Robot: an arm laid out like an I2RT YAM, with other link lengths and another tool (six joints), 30 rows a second.
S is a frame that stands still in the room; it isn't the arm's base.
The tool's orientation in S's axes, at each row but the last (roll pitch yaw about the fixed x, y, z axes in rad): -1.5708 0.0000 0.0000; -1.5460 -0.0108 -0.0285; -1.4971 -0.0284 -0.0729; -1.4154 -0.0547 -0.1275; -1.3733 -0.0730 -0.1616; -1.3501 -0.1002 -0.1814; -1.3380 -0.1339 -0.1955; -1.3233 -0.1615 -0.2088; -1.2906 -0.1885 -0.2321
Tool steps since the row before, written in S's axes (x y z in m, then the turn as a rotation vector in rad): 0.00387 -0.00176 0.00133 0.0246 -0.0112 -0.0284; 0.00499 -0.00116 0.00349 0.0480 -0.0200 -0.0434; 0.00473 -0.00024 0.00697 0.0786 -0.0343 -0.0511; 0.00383 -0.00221 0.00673 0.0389 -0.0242 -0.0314; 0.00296 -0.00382 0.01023 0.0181 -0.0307 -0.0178; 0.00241 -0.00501 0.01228 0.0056 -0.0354 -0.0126; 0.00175 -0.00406 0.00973 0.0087 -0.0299 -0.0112; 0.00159 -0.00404 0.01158 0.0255 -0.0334 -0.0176; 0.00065 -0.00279 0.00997 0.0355 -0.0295 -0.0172
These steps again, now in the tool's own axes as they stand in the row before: 0.00387 -0.00133 -0.00176 0.0246 0.0284 -0.0112; 0.00506 -0.00346 -0.00093 0.0481 0.0434 -0.0197; 0.00493 -0.00681 0.00061 0.0794 0.0511 -0.0323; 0.00444 -0.00668 -0.00068 0.0399 0.0303 -0.0240; 0.00427 -0.01040 -0.00128 0.0214 0.0137 -0.0307; 0.00449 -0.01259 -0.00178 0.0106 0.0060 -0.0360; 0.00378 -0.00990 -0.00140 0.0127 0.0063 -0.0299; 0.00422 -0.01160 -0.00081 0.0286 0.0151 -0.0321; 0.00312 -0.00989 0.00018 0.0374 0.0180 -0.0266
